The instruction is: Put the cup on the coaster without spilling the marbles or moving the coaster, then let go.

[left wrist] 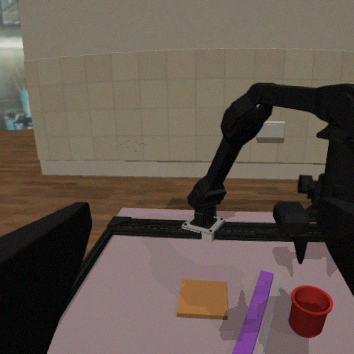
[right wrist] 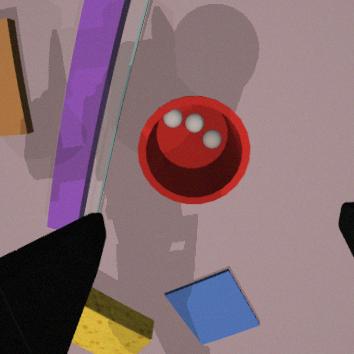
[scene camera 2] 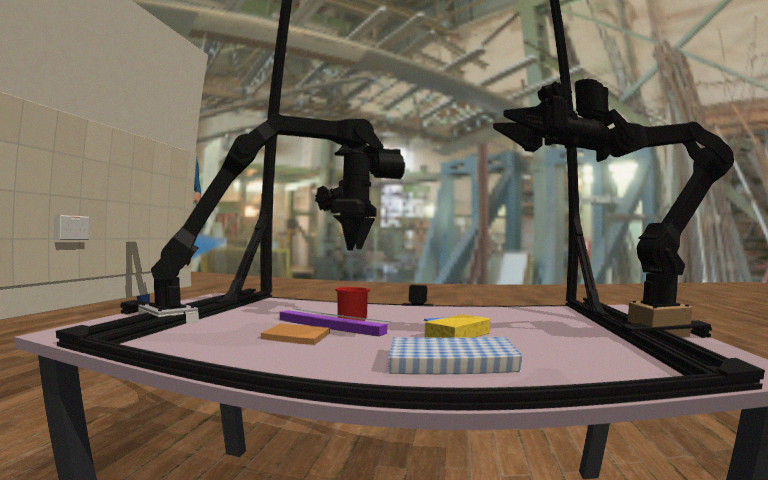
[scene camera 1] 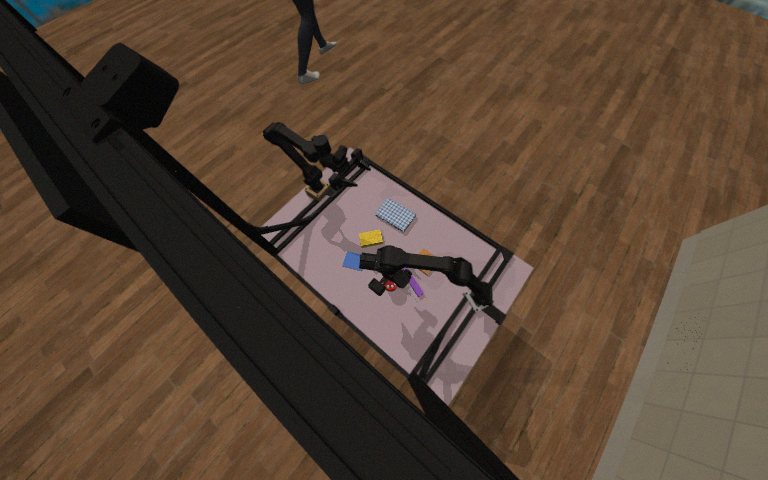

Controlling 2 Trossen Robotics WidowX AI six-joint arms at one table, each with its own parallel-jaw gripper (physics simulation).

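The red cup stands upright on the table, with several pale marbles inside. The coaster, a thin blue square, lies flat apart from the cup; the right arm partly covers it in scene camera 1, and little of it shows in scene camera 2. My right gripper is open and empty, pointing down high above the cup. My left gripper is open and empty, raised well away from the cup near its own side.
A purple bar and a thin clear strip lie close beside the cup. A yellow sponge is near the coaster. An orange block and a blue-checked block lie farther off.
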